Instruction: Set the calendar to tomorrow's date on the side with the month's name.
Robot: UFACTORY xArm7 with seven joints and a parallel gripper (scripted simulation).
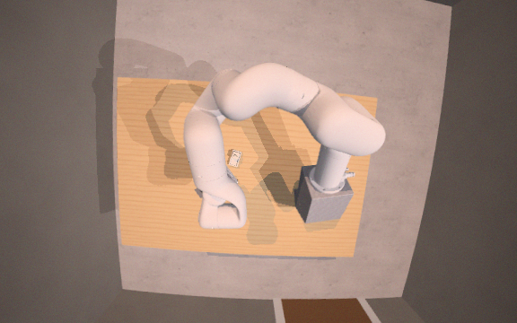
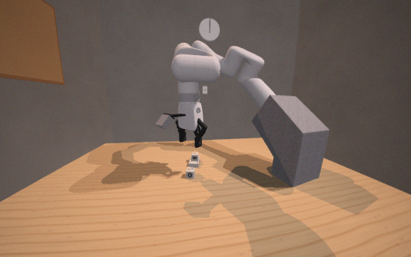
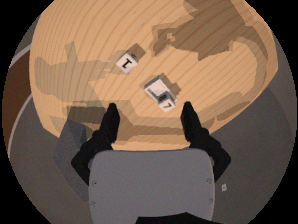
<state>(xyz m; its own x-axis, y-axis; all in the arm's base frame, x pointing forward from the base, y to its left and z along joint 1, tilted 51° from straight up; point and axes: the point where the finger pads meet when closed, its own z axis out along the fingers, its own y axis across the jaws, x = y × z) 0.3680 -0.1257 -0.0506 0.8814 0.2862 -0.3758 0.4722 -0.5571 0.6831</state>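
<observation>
The white calendar tray is 11 cm below my hand, 5 cm to the right of it and 3 cm behind it.
</observation>
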